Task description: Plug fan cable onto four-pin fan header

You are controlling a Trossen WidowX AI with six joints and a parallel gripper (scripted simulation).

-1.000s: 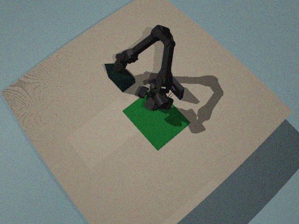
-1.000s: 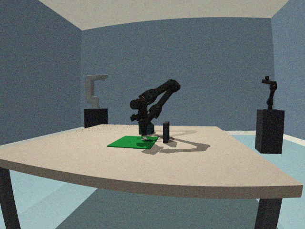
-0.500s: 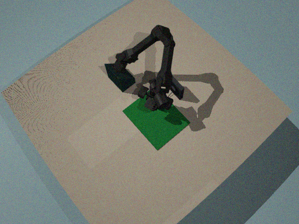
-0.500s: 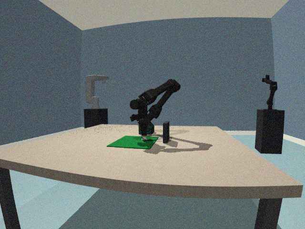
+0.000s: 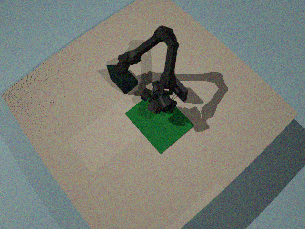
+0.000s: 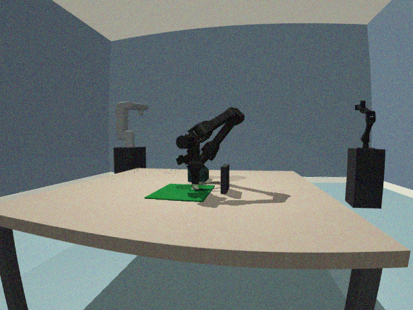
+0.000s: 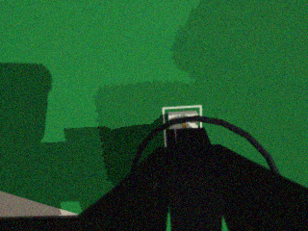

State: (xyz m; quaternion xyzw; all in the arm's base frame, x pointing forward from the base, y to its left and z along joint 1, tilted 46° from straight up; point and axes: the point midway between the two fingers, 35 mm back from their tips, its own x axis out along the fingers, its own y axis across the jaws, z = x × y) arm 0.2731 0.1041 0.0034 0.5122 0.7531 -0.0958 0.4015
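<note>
The white four-pin fan header is 40 mm below my gripper tip and 10 mm to the left of it. Round my gripper tip: dark fan plug 10 mm to the left, 10 mm above; then green board 50 mm below, 50 mm ahead, 30 mm to the right; then black fan 140 mm to the left, 20 mm behind, 20 mm above.
</note>
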